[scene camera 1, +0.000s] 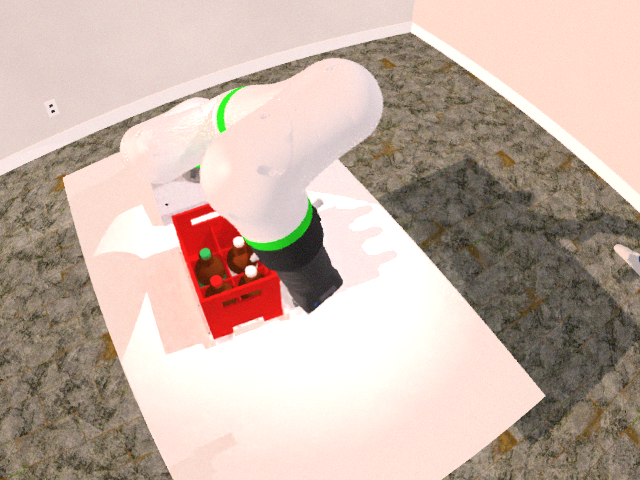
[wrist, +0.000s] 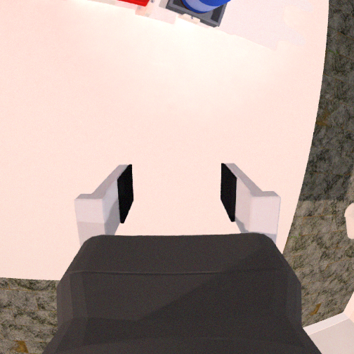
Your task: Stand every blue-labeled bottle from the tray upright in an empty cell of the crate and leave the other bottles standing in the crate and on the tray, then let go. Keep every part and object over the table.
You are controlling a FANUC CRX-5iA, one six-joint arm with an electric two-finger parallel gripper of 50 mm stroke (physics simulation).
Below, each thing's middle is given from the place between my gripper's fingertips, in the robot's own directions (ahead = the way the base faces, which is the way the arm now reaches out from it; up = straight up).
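Labels:
Green-capped bottle [scene camera 1: 208,265]: far below my hand, far behind it, a little to the right of it.

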